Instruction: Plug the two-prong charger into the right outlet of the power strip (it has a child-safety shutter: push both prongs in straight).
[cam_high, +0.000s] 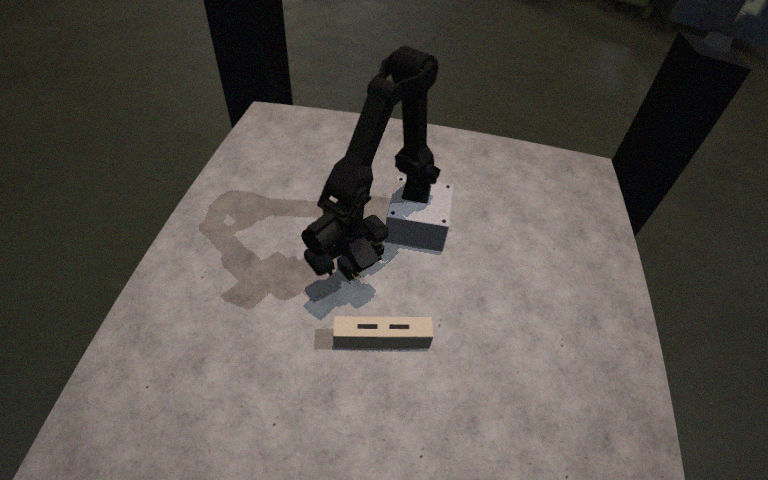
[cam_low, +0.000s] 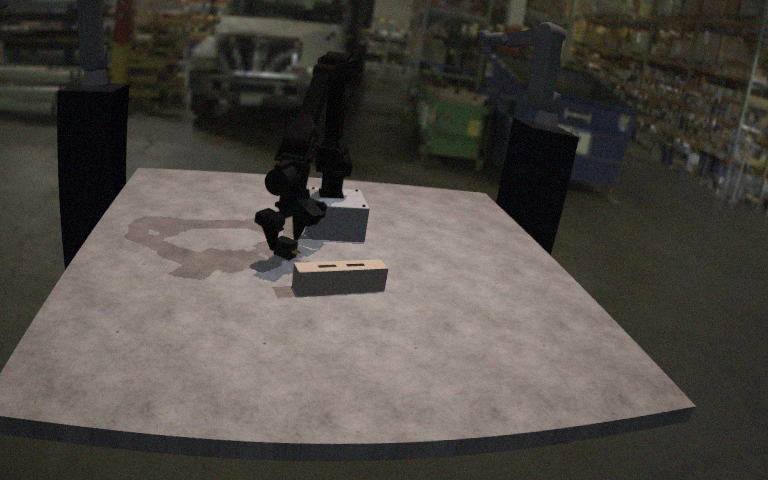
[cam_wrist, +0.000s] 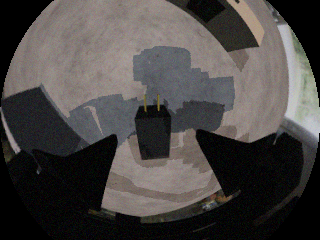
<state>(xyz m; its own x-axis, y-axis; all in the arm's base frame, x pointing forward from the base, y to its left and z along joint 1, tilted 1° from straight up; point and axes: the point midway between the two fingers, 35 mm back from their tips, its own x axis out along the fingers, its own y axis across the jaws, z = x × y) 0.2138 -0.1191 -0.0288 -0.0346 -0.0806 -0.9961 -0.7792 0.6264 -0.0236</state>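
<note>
Right now my gripper tip is 20 mm to the right of the black two-prong charger, 10 mm short of it and 10 mm above it.
</note>
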